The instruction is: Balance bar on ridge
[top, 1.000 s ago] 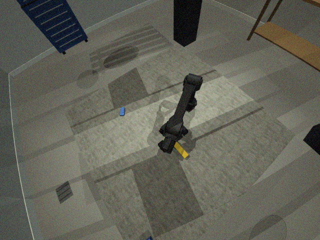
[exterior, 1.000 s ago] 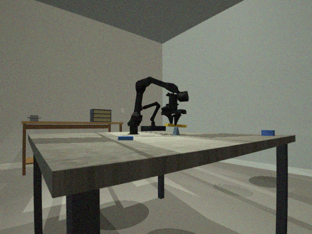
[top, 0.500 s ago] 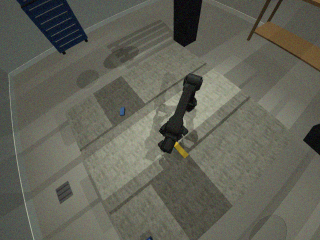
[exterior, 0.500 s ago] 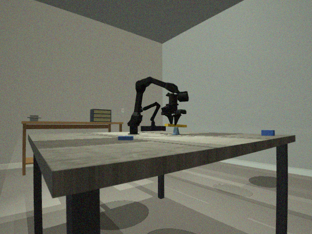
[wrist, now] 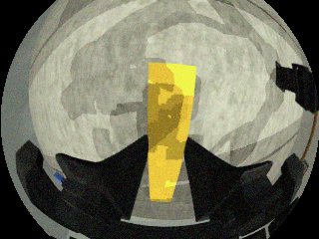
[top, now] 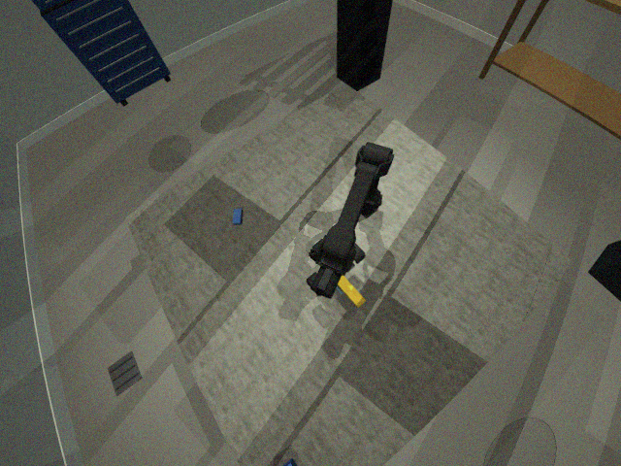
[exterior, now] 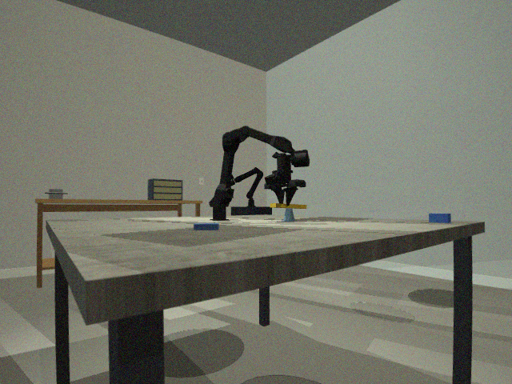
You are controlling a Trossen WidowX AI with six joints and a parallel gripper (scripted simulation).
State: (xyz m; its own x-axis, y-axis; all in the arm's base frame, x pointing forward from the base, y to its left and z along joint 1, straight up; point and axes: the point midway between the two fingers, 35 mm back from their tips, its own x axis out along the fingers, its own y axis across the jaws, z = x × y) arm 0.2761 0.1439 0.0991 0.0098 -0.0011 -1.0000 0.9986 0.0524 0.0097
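My gripper tip is 30 mm to the right of the yellow bar. From my gripper tip the other things lie so: flat blue block 440 mm to the right, 150 mm ahead, 60 mm below.
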